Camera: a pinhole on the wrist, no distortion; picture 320 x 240 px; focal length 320.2 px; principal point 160.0 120.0 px. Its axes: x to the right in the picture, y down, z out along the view. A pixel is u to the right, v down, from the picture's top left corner.
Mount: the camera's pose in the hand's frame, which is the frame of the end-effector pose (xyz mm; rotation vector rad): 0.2 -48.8 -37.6 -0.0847 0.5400 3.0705
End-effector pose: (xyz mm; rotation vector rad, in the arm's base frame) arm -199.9 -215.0 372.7 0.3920 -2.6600 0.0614
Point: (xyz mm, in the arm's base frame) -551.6 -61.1 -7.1
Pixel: 93 64
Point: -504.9 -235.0 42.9
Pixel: 59 155
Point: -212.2 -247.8 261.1
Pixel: 208 194
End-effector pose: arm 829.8 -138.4 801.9 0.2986 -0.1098 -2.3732
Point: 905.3 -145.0 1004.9
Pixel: 255 54
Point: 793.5 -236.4 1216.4
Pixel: 133 119
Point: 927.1 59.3 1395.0
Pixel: 312 200
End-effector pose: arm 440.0 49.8 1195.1 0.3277 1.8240 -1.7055
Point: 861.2 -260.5 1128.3
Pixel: 280 47
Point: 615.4 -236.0 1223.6
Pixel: 220 159
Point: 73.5 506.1 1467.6
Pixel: behind the camera
